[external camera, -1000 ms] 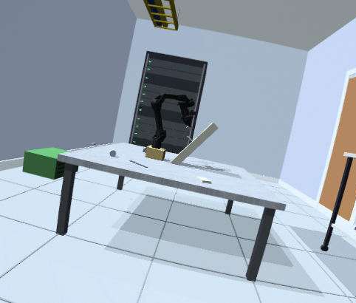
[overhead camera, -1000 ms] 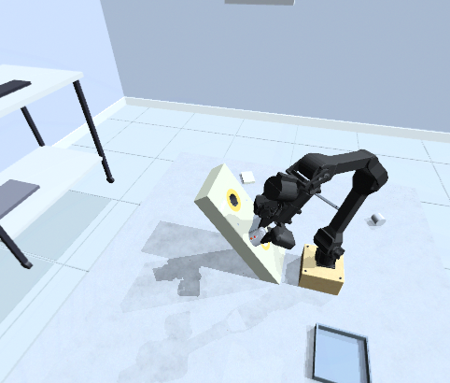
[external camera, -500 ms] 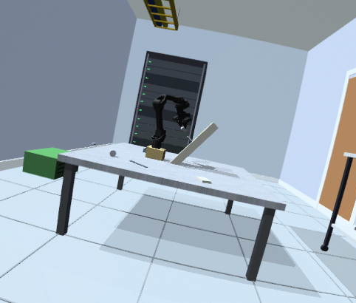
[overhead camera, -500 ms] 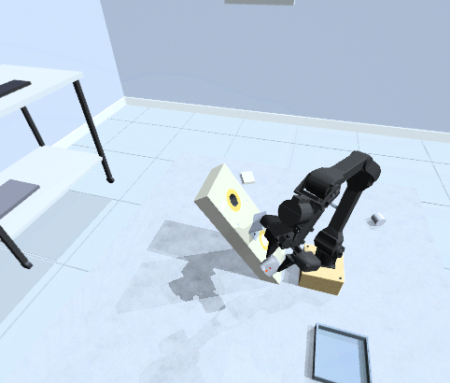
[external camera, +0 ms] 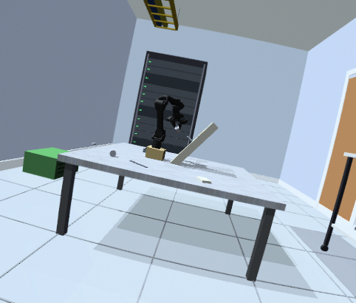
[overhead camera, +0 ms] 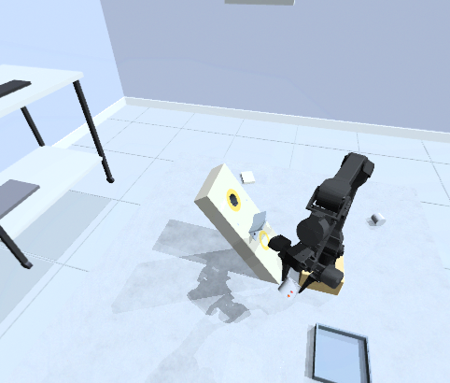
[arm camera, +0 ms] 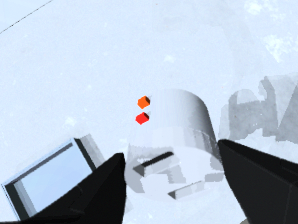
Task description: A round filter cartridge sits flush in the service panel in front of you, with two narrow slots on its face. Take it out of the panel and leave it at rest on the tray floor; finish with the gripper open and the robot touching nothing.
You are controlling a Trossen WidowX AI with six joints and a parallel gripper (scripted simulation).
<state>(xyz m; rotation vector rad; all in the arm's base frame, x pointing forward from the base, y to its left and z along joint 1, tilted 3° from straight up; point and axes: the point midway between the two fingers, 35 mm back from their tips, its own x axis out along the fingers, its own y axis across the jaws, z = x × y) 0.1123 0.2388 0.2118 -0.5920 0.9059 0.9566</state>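
My gripper tip is now 18 cm past the tray, 4 cm to the right of it and 25 cm above it. From my gripper tip the other things lie so: round filter cartridge: right at my gripper tip; white flat block: 25 cm ahead, 76 cm to the right, 26 cm below; grey bracket: 13 cm ahead, 26 cm to the right, 8 cm below.
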